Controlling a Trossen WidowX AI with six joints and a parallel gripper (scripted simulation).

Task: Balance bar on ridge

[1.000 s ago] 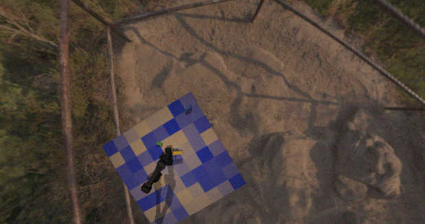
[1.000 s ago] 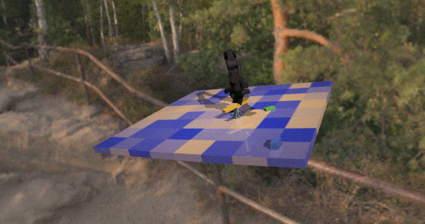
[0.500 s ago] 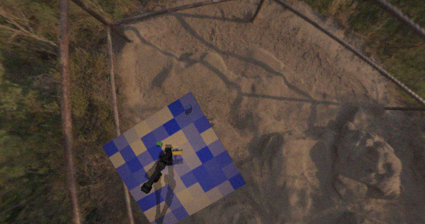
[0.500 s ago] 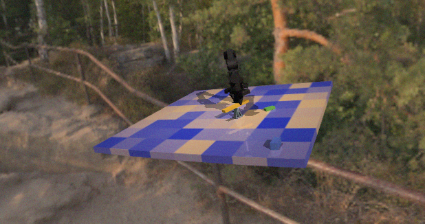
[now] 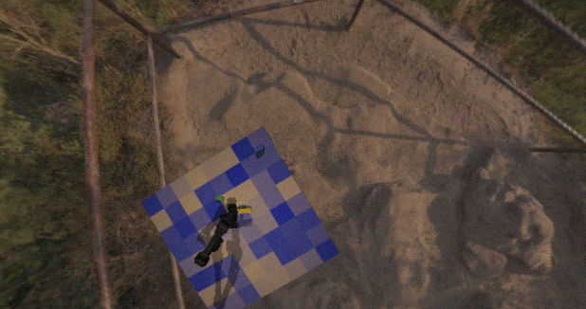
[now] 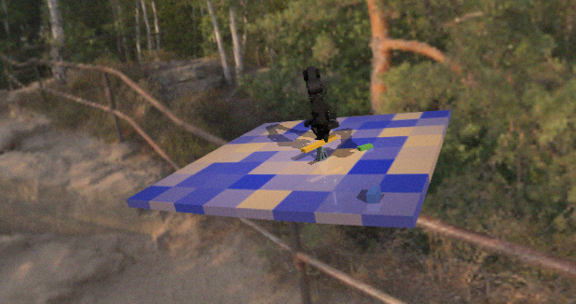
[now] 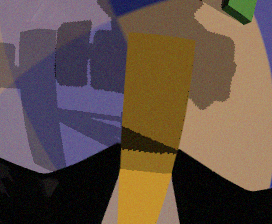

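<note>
My gripper tip is 20 mm short of the yellow bar and 10 mm to the left of it. The rest, counted from my gripper tip: blue cube: 430 mm ahead, 350 mm to the left, 60 mm below; green block: 100 mm behind, 160 mm to the left, 70 mm below.
</note>
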